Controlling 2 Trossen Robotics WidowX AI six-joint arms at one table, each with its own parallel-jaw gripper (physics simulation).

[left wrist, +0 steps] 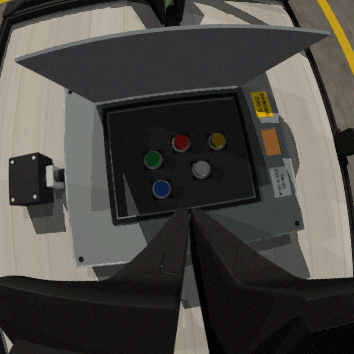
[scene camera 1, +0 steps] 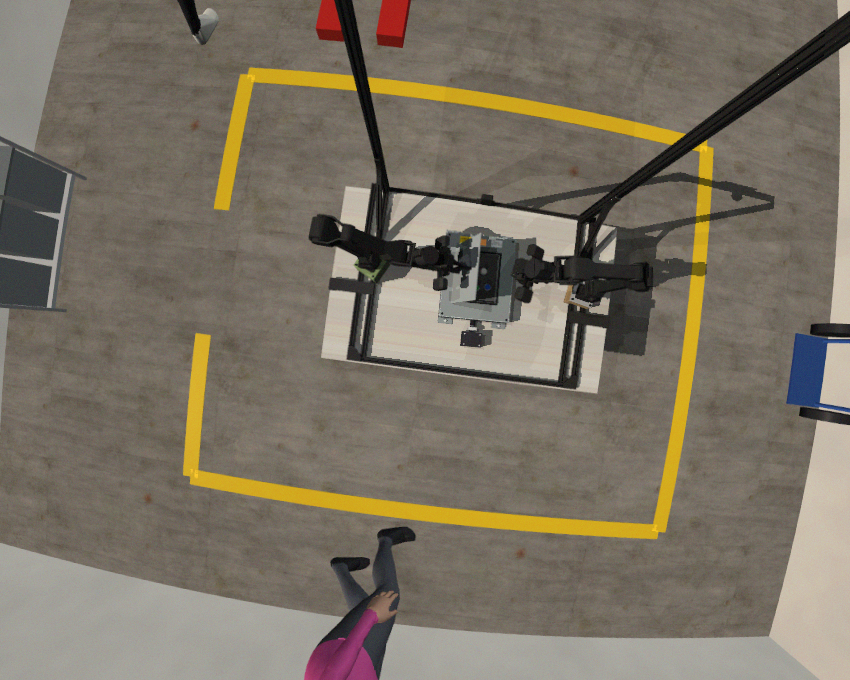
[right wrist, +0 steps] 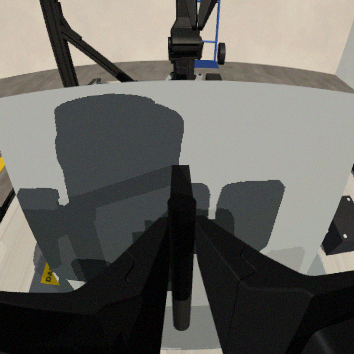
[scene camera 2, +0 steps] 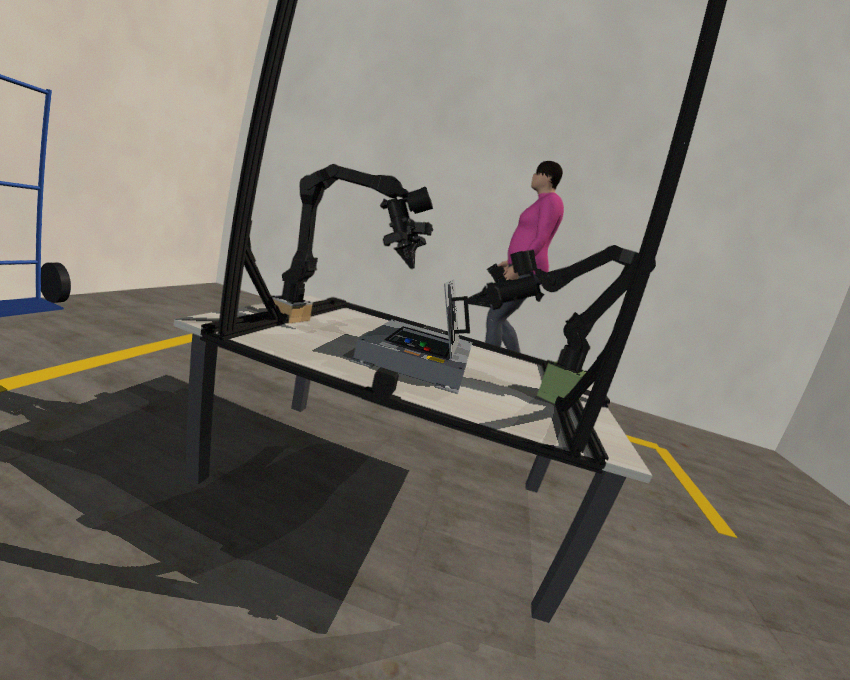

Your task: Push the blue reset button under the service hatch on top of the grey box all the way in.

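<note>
The grey box (scene camera 1: pixel 453 312) (scene camera 2: pixel 404 363) (left wrist: pixel 90 240) lies on the table. Its hatch (scene camera 2: pixel 449 311) (left wrist: pixel 175 65) (right wrist: pixel 240 130) stands upright, open. In the recess, the blue button (left wrist: pixel 161 189) (scene camera 1: pixel 487 287) sits nearest the lower left corner in the left wrist view. My left gripper (left wrist: pixel 187 216) (scene camera 2: pixel 413 266) is shut and empty, pointing down above the box, apart from the buttons. My right gripper (right wrist: pixel 180 224) (scene camera 2: pixel 471 301) is shut on the hatch's black bar handle (right wrist: pixel 181 250) (scene camera 2: pixel 465 315) on the hatch's outer side.
Green (left wrist: pixel 153 160), red (left wrist: pixel 181 143), yellow (left wrist: pixel 217 141) and white (left wrist: pixel 201 169) buttons share the recess with the blue one. A black block (left wrist: pixel 31 179) (scene camera 1: pixel 472 338) adjoins one side of the box. Black frame bars edge the table (scene camera 1: pixel 404 340). A person (scene camera 2: pixel 536 219) stands beyond it.
</note>
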